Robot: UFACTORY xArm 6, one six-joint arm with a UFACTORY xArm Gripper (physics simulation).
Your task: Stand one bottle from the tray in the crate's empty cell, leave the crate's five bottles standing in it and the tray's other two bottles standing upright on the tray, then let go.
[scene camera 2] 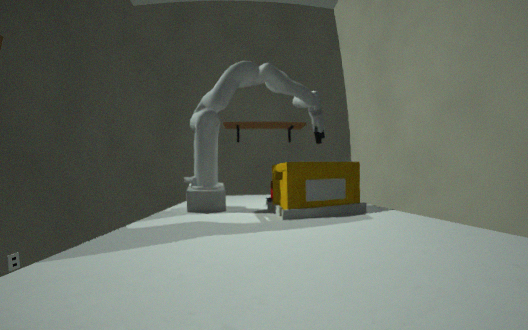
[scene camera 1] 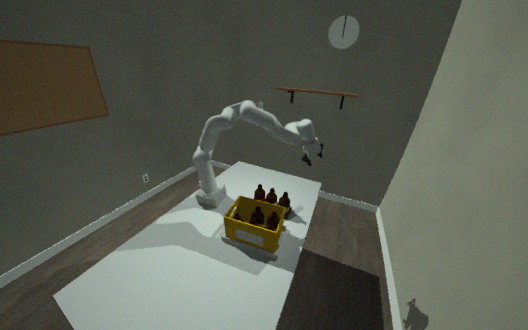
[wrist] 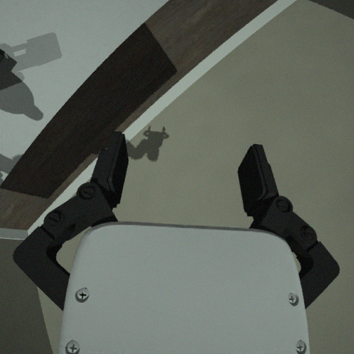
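Where they show: gripper, fingertip midpoint: [scene camera 2: 320,140] [scene camera 1: 315,160]; arm's base at its link origin: [scene camera 2: 206,186] [scene camera 1: 210,189].
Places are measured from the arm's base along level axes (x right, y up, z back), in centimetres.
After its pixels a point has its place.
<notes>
My gripper [scene camera 1: 314,156] @[x -24.0, y 24.3, z -64.1 cm] [scene camera 2: 319,139] @[x -24.0, y 24.3, z -64.1 cm] [wrist: 186,150] is open and empty, high above the table and to the right of the crate and bottles in scene camera 1. The yellow crate [scene camera 1: 251,238] @[x 25.4, y -1.1, z -41.5 cm] [scene camera 2: 323,171] @[x 25.4, y 5.0, z -39.0 cm] stands on the table; brown bottles [scene camera 1: 257,216] @[x 14.0, y 3.0, z -40.2 cm] [scene camera 1: 273,221] @[x 14.2, y 3.0, z -49.3 cm] show inside it, with the top of another [scene camera 1: 237,217] @[x 21.9, y 6.6, z -32.3 cm] at the left. Its empty cell cannot be made out. Three brown bottles [scene camera 1: 259,192] @[x -7.0, y 2.6, z -33.5 cm] [scene camera 1: 271,195] @[x -6.4, y 3.0, z -41.9 cm] [scene camera 1: 284,200] @[x -5.2, y 2.6, z -50.7 cm] stand upright in a row behind the crate; the crate hides their lower parts and most of the tray.
The white table [scene camera 1: 190,280] @[x 50.6, y -9.4, z -22.8 cm] [scene camera 2: 250,270] @[x 57.8, y -9.3, z -10.7 cm] carries the arm's base [scene camera 1: 210,197] @[x 6.1, y -1.1, z -4.2 cm] [scene camera 2: 206,198] @[x 6.9, y -4.1, z -0.6 cm], left of the crate. A grey slab [scene camera 2: 325,211] @[x 26.6, y -7.8, z -38.9 cm] lies under the crate. A wooden shelf [scene camera 1: 318,92] [scene camera 2: 265,125] is on the back wall. The table's right edge borders the wooden floor.
</notes>
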